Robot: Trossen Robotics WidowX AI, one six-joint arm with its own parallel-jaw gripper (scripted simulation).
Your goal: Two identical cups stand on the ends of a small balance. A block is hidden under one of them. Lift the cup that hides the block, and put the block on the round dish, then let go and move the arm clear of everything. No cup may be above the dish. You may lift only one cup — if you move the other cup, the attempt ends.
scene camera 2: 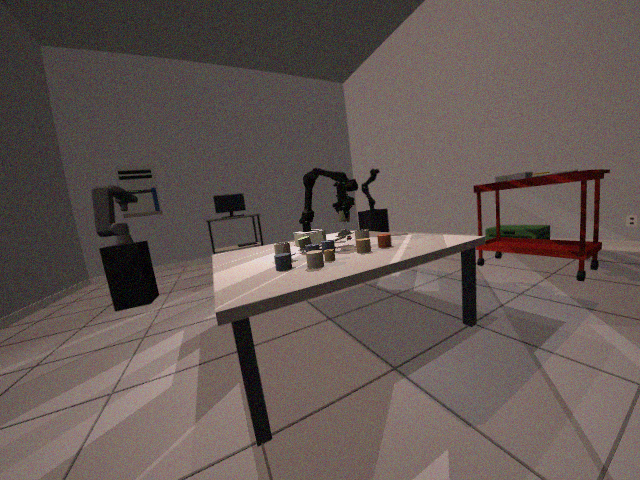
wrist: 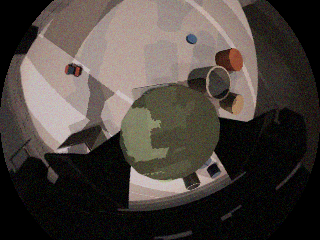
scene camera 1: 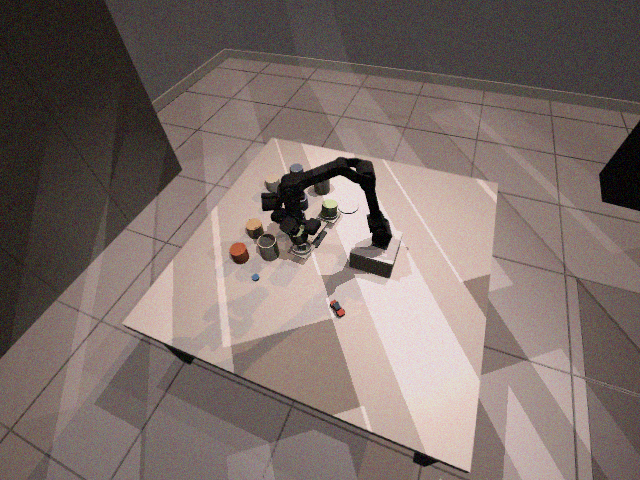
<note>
My gripper [scene camera 1: 298,234] holds a green cup.
My gripper is seen too in the wrist view [wrist: 164,123].
</note>
